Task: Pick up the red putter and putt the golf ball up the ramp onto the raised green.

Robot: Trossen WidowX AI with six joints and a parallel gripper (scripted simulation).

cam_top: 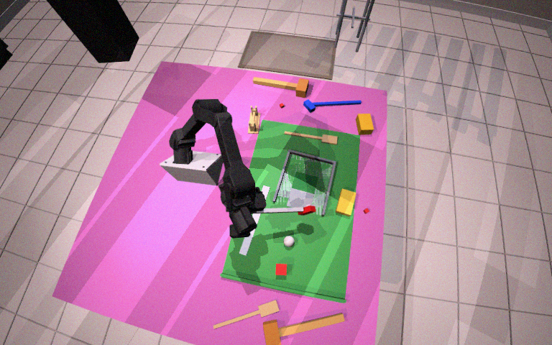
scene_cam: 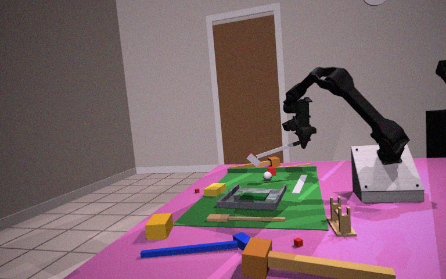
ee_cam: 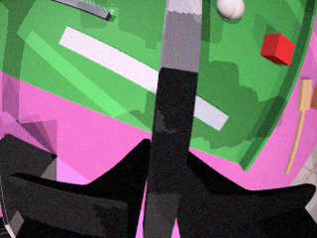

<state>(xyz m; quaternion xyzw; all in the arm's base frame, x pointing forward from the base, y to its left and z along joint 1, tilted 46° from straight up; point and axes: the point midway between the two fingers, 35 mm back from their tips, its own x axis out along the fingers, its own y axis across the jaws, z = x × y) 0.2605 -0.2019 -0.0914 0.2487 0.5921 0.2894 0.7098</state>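
My gripper tip is 15 cm above the white bar, 2 cm short of it and 1 cm to the right of it. The rest, counted from my gripper tip: white golf ball 16 cm ahead, 13 cm below, 8 cm to the right; then red block 18 cm to the right, 14 cm below, 14 cm ahead; then red putter 12 cm ahead, 2 cm to the left.
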